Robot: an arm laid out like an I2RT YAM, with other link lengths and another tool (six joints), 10 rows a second.
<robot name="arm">
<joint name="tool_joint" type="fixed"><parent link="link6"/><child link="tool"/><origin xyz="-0.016 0.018 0.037" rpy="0 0.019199 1.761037"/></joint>
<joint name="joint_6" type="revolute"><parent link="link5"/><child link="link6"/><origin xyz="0.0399 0 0.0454" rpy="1.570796 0 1.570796"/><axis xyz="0 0 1"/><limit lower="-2.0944" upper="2.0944"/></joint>
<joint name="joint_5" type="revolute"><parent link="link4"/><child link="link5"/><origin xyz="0.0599 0.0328 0.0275" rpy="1.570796 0 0"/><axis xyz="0 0 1"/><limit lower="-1.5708" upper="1.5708"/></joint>
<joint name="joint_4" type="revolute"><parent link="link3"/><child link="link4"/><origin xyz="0.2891 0.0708 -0.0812" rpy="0 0 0"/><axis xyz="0 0 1"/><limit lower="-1.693" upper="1.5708"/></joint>
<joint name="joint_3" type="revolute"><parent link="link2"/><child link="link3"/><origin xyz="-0.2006 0 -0.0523" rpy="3.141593 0 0"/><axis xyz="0 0 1"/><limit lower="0" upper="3.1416"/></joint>
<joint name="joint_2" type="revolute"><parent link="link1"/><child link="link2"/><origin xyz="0.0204 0.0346 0.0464" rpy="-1.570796 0 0"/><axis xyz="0 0 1"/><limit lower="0" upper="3.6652"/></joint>
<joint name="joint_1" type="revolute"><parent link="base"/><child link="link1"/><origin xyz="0 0 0.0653" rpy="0 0 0"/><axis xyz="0 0 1"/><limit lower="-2.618" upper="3.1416"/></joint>
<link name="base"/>
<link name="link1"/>
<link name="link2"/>
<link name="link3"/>
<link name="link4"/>
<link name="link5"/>
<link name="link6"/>
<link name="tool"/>
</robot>
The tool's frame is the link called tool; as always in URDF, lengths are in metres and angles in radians.
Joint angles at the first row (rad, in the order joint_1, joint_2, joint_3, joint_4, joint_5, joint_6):
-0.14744 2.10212 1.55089 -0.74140 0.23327 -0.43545
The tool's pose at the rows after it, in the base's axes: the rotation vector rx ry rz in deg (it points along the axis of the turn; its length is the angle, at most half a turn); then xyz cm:
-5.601 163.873 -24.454 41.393 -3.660 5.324
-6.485 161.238 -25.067 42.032 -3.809 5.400
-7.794 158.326 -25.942 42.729 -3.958 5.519
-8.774 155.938 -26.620 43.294 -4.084 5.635
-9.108 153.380 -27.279 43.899 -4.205 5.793
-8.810 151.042 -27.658 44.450 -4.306 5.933
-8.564 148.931 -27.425 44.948 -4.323 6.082
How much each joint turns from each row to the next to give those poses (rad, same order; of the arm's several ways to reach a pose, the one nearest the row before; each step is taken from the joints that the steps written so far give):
0.00037 -0.00002 0.00073 0.04427 0.00305 -0.01184
-0.00036 0.00002 0.00043 0.04689 -0.00037 -0.01829
0.00038 -0.00002 0.00032 0.05192 0.00075 -0.02442
-0.00001 0.00002 0.00005 0.04269 -0.00038 -0.01946
-0.00001 0.00001 0.00038 0.04503 0.00039 -0.01221
-0.00038 0.00038 -0.00001 0.04159 -0.00077 -0.00344
0.00000 0.00000 0.00001 0.03661 -0.00764 -0.00076

